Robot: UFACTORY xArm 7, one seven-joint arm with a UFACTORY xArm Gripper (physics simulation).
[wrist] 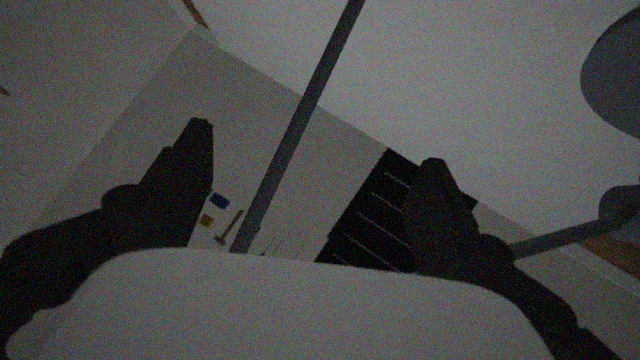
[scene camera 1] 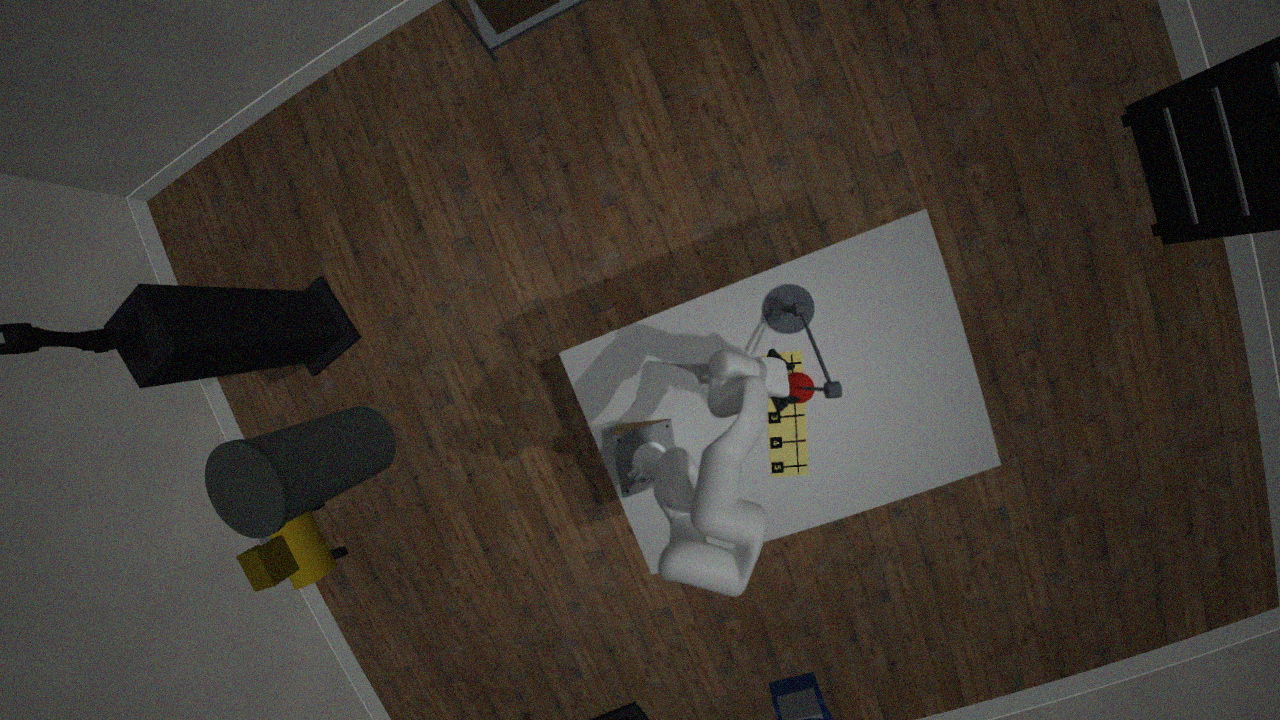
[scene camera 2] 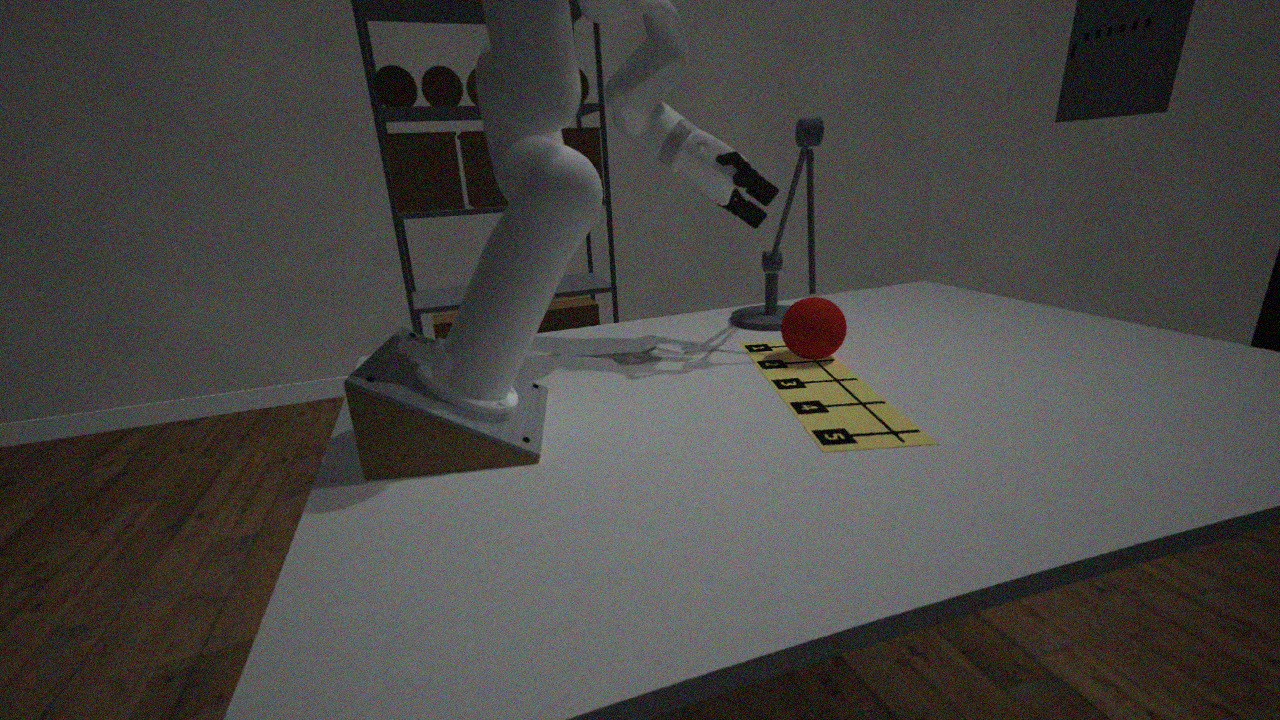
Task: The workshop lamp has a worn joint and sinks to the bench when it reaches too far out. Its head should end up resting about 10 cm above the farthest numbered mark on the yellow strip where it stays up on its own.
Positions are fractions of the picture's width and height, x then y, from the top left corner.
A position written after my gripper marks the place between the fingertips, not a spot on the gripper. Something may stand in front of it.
Observation:
I see my gripper (scene camera 2: 0.60,0.29) and a red ball head (scene camera 2: 0.64,0.46).

